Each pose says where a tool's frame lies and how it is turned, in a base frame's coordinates. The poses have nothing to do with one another.
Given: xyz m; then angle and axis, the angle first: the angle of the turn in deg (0 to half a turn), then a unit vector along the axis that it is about.
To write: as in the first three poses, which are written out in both.
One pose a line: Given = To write
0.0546 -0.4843 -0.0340 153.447 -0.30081 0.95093 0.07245 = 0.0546 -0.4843 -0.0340 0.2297 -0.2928 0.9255 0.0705
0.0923 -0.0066 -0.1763 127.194 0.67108 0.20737 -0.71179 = 0.0923 -0.0066 -0.1763 0.4447 0.6011 0.1857 -0.6375
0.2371 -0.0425 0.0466 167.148 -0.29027 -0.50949 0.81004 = 0.2371 -0.0425 0.0466 0.1119 -0.2884 -0.5063 0.8050
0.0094 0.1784 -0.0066 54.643 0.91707 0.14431 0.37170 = 0.0094 0.1784 -0.0066 0.8884 0.4209 0.0662 0.1706
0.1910 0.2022 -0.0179 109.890 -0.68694 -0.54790 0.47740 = 0.1910 0.2022 -0.0179 0.5744 -0.5623 -0.4485 0.3908
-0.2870 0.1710 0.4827 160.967 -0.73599 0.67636 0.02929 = -0.2870 0.1710 0.4827 0.1653 -0.7259 0.6671 0.0289
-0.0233 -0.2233 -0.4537 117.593 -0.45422 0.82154 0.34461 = -0.0233 -0.2233 -0.4537 0.5181 -0.3885 0.7027 0.2948
